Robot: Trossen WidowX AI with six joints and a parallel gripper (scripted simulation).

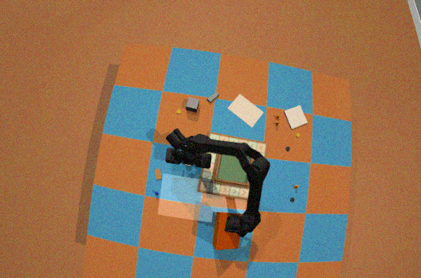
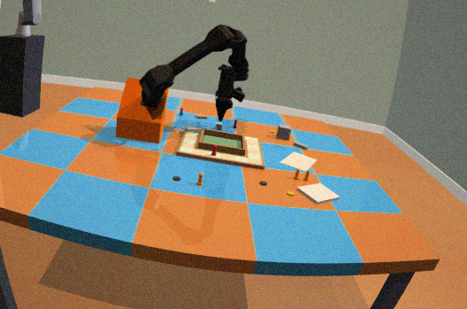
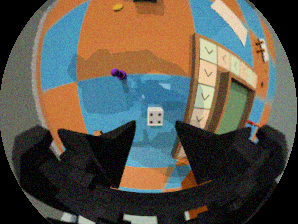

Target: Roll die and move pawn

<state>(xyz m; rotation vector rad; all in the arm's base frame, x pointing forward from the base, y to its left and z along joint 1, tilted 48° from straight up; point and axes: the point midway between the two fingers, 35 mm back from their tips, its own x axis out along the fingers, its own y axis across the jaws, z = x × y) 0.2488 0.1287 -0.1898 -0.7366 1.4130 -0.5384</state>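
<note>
The white die is 30 mm below my gripper tip. The rest, counted from my gripper tip: grey cube: 270 mm ahead, 40 mm to the left, 20 mm below; blue pawn: 170 mm behind, 110 mm to the left, 30 mm below; purple pawn: 60 mm ahead, 70 mm to the left, 30 mm below.
</note>
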